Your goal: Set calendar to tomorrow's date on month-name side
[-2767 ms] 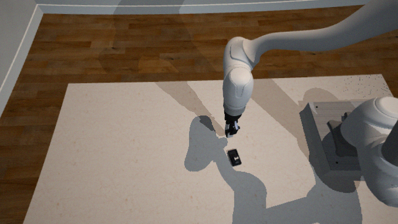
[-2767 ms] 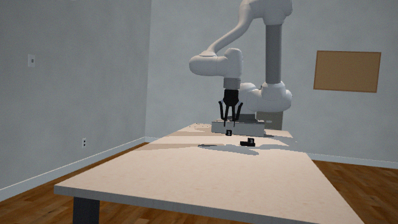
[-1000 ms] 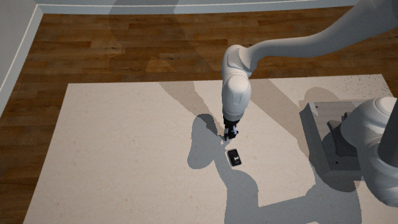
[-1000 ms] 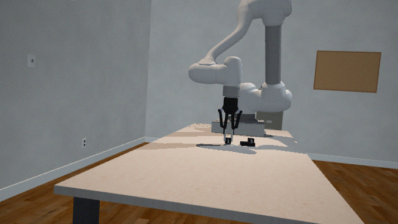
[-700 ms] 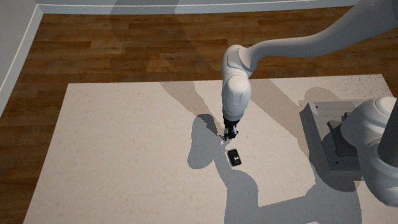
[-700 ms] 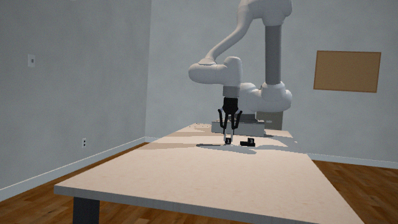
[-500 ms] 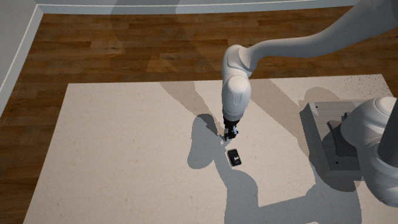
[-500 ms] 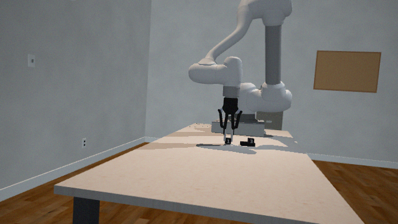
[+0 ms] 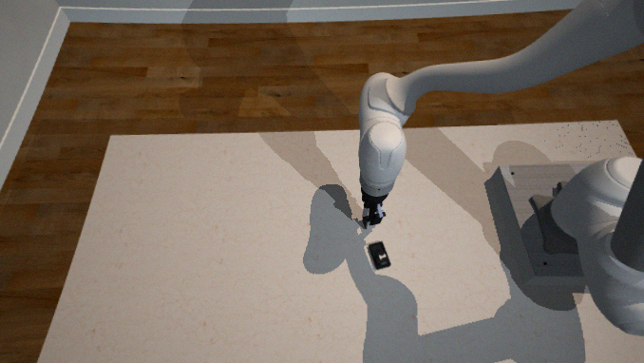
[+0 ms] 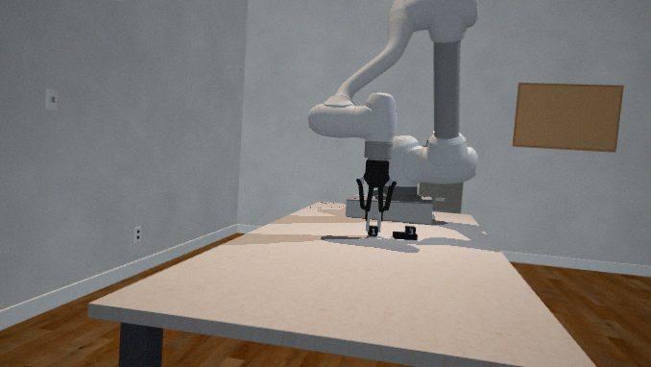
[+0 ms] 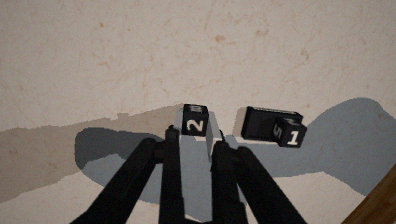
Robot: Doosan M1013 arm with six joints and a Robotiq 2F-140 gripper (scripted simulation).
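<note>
The black cube lies 3 cm below my hand. From my hand the other things lie so: black tray: 10 cm to the left, 4 cm below, 3 cm behind.
</note>
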